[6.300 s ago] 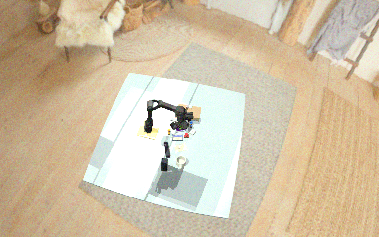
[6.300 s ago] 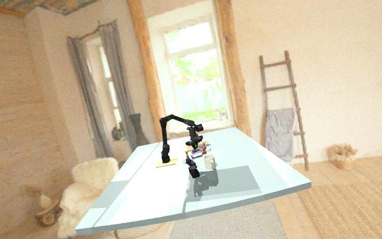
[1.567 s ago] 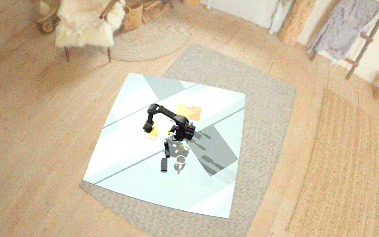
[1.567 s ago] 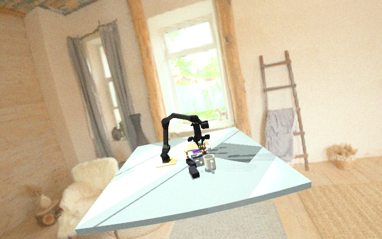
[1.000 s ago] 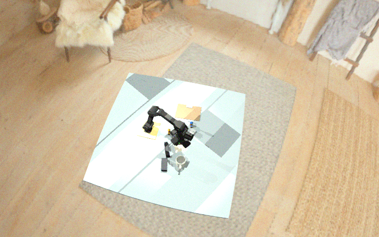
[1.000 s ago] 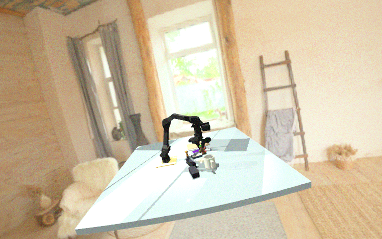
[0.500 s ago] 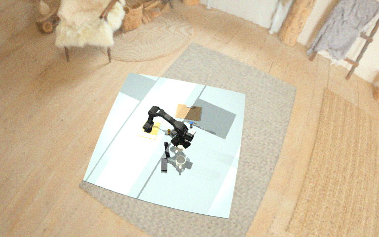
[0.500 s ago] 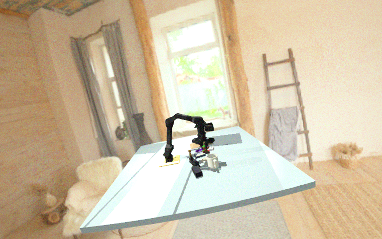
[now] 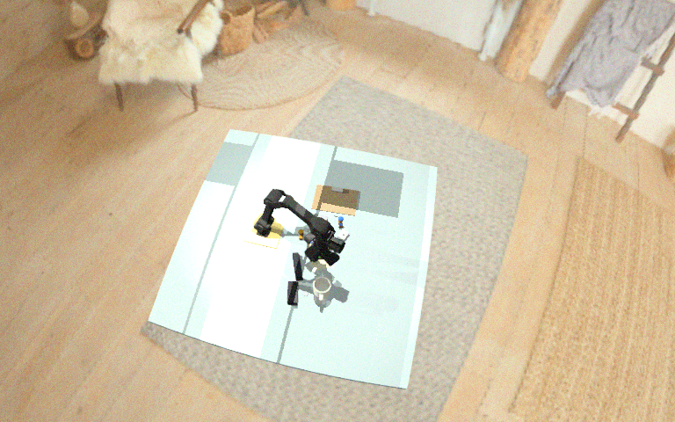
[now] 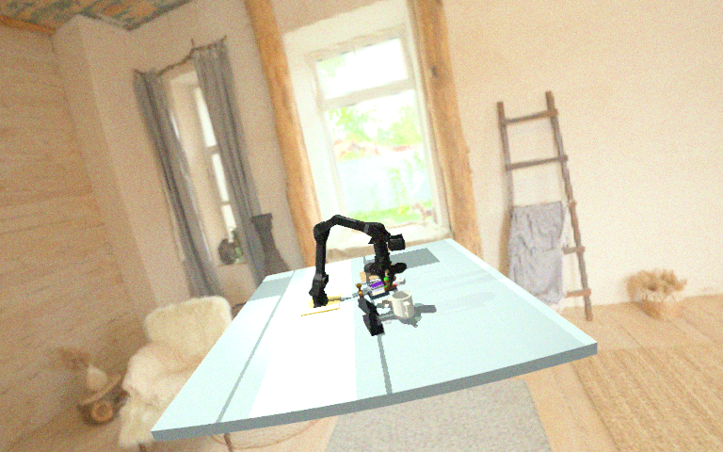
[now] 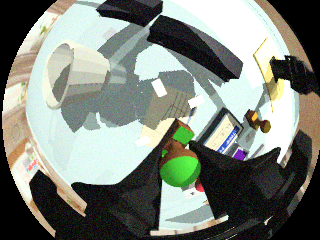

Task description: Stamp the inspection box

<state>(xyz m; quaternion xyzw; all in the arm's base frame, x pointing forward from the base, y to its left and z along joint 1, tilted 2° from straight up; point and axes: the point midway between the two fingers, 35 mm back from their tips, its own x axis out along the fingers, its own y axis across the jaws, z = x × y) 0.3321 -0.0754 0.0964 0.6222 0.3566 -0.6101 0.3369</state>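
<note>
Right now my gripper tip is 70 mm above the cream card. From my gripper tip the other things lie so: green-knobbed stamp right at my gripper tip; white mug 50 mm ahead, 160 mm to the right, 40 mm below; red-knobbed stamp 20 mm ahead, 110 mm to the left, 50 mm below.
</note>
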